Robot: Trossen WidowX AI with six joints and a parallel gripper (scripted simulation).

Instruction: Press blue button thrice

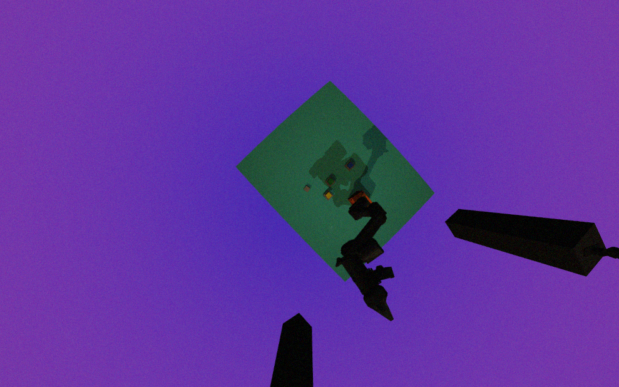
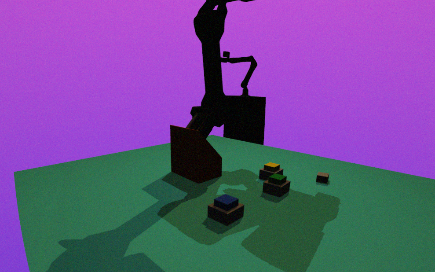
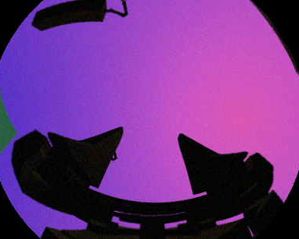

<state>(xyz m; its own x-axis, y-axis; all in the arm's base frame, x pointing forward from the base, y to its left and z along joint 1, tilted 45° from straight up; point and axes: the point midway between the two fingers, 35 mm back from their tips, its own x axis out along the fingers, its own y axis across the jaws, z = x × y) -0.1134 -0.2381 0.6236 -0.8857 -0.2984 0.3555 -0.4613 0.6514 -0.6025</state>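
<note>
My gripper tip is 410 mm short of the blue button, 360 mm to the left of it and 690 mm above it. The rest, counted from my gripper tip: block 460 mm ahead, 40 mm to the right, 710 mm below; green button 400 mm ahead, 190 mm to the right, 690 mm below; yellow button 340 mm ahead, 130 mm to the right, 690 mm below.
</note>
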